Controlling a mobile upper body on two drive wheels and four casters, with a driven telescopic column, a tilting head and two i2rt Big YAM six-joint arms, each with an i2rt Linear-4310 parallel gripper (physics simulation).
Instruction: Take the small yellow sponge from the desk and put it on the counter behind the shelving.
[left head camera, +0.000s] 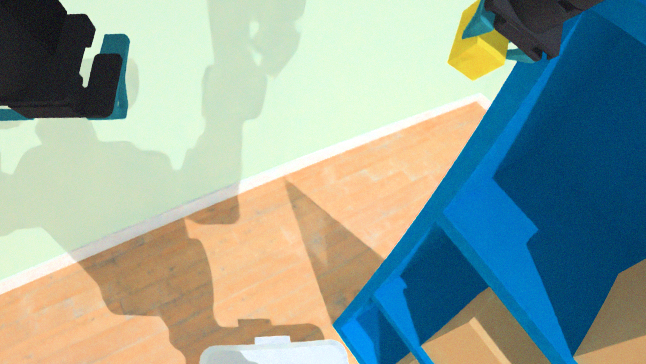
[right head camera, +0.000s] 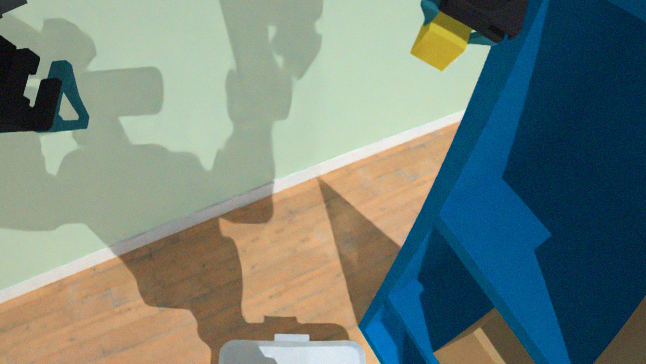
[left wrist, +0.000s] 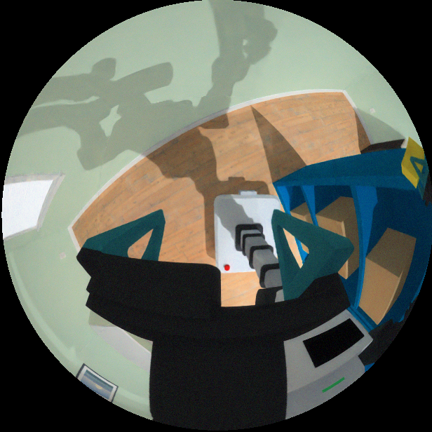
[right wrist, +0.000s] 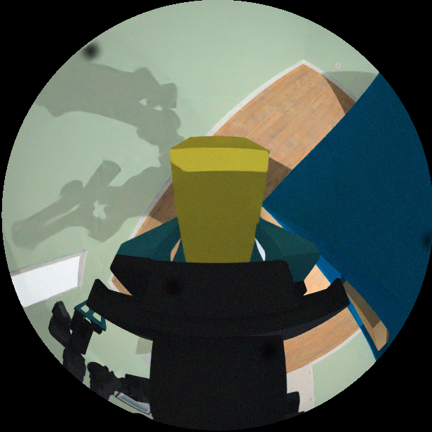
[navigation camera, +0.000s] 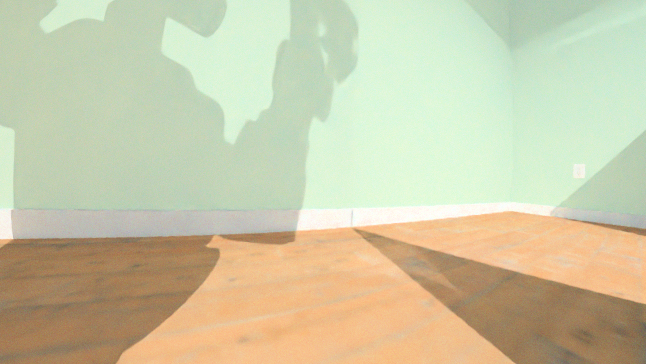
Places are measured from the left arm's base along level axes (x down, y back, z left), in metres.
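Where they show: left gripper, fingertip midpoint: (left head camera: 78, 112) (right head camera: 53, 124); right gripper, fingertip midpoint: (left head camera: 476, 44) (right head camera: 442, 31).
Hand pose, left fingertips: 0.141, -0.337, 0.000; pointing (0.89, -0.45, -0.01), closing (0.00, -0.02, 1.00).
Things, the pixels of their top centre, and the offset from my left fingertips, as dx, dy, dz. "spot": a spot on its surface instead. Level surfaces: height alone.
- small yellow sponge, surface spot: (right head camera: 440, 50) (left head camera: 479, 62) spot: -0.032, -0.079, -0.433
- blue shelving, surface spot: (right head camera: 495, 210) (left head camera: 490, 208) spot: +0.278, -0.062, -0.643
- wooden floor, surface height: dx +1.269
The small yellow sponge (left head camera: 472, 59) (right head camera: 440, 50) (left wrist: 411, 167) (right wrist: 220, 200) is held in the air between the fingers of my right gripper (left head camera: 495, 40) (right head camera: 456, 27) (right wrist: 217, 214), which is shut on it. In the head views they are at the top right, close to the upper edge of the blue shelving (left head camera: 500, 210) (right head camera: 495, 210) (left wrist: 345, 172) (right wrist: 350, 175). My left gripper (left wrist: 217, 215) (right wrist: 96, 300) is open and empty, at the upper left of the head views, apart from the shelving. The desk and the counter cannot be made out in these views.
Cardboard boxes (left head camera: 465, 345) (left wrist: 392, 255) stand in the shelving. My white base (left head camera: 275, 354) (right head camera: 292, 354) (left wrist: 225, 215) is beside its lower corner. A pale green wall (left head camera: 350, 60) (navigation camera: 425, 125) with a white baseboard (navigation camera: 150, 223) runs along the wooden floor (navigation camera: 280, 300).
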